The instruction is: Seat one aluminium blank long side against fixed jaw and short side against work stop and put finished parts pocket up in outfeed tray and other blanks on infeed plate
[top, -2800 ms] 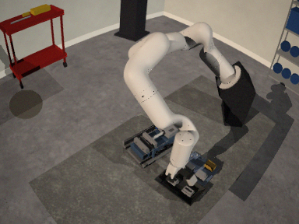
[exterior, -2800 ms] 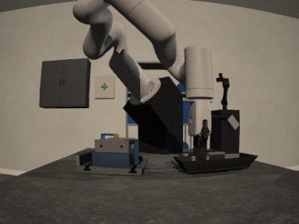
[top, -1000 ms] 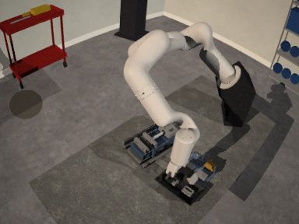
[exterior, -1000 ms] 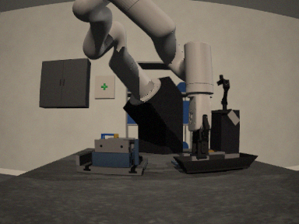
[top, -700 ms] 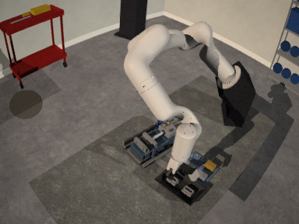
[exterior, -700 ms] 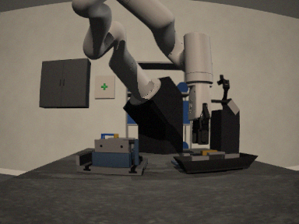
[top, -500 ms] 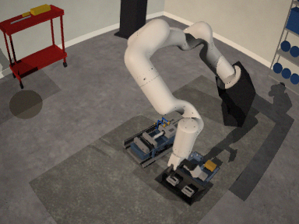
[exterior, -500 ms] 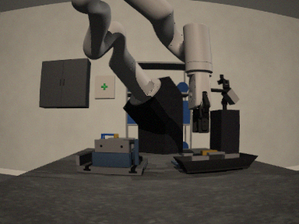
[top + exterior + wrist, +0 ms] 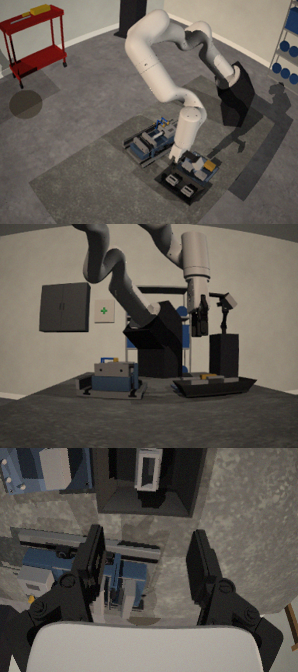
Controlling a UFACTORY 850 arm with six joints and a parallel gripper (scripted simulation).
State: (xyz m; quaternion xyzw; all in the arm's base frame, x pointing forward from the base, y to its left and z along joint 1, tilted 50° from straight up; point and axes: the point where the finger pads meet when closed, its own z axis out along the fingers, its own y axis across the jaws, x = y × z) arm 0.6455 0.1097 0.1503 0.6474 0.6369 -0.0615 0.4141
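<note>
The brass blank lies 200 mm behind my hand, 140 mm to the left of it and 170 mm below it. Round my hand: vise: 170 mm behind, 210 mm to the right, 150 mm below.
</note>
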